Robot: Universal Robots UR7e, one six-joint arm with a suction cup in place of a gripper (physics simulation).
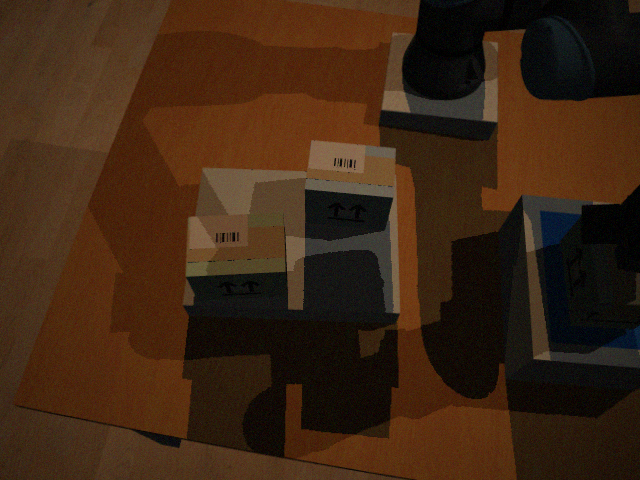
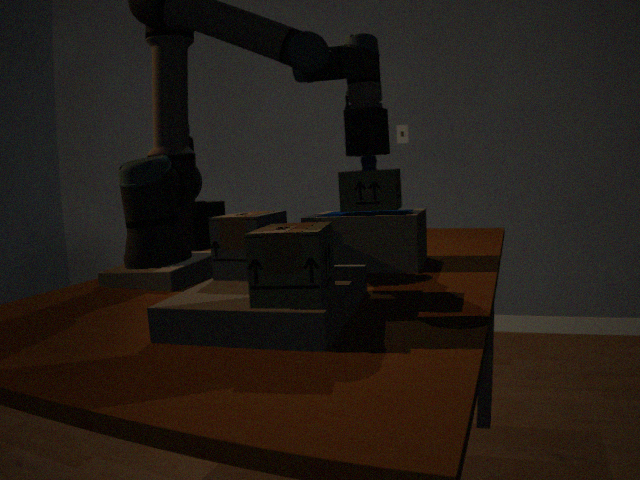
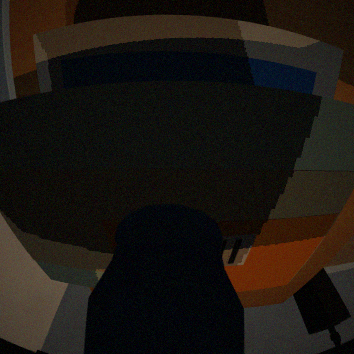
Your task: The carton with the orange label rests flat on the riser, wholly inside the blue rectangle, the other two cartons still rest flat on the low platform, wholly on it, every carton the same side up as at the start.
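Frame: origin at the arm's base, x left, y back, z up, level; centimetres.
Where they show: hand at its tool point: (image 2: 369, 176) (image 3: 170, 217); arm's base at its link origin: (image 1: 442, 70) (image 2: 158, 261).
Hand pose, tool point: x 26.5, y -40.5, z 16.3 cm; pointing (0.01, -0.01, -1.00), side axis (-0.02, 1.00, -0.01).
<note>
Each offset is from my tool point to the centre of the thing. "*": to the spot under its first point. Level surfaces: height alone.
My suction cup (image 2: 368, 163) (image 3: 167, 225) is on the top of the carton with the orange label {dx -0.3, dy -0.3, dz -3.1 cm} (image 1: 602, 289) (image 2: 369, 190) (image 3: 280, 265) and holds it upright, arrows up. That carton is over the blue rectangle {* dx -6.2, dy +6.7, dz -8.3 cm} (image 1: 554, 232) (image 2: 356, 212) (image 3: 285, 75) on the riser {dx +0.4, dy +1.2, dz -14.4 cm} (image 1: 522, 310) (image 2: 382, 242) (image 3: 150, 30). Its underside is very near the riser's top; whether they touch I cannot tell. A second carton {dx -49.4, dy -7.9, dz -10.9 cm} (image 1: 261, 242) (image 2: 289, 268) and a third carton {dx -37.0, dy +7.6, dz -10.5 cm} (image 1: 379, 170) (image 2: 232, 240) rest flat and upright on the low platform {dx -43.4, dy -0.3, dz -18.0 cm} (image 1: 248, 178) (image 2: 237, 330).
The arm's base stands on a pale plate (image 1: 434, 111) (image 2: 134, 279) behind the platform, beyond the third carton. The riser stands beside the platform on the orange table {dz -20.4 cm} (image 1: 258, 124) (image 2: 310, 403). The scene is dim, with broad shadows across the table.
</note>
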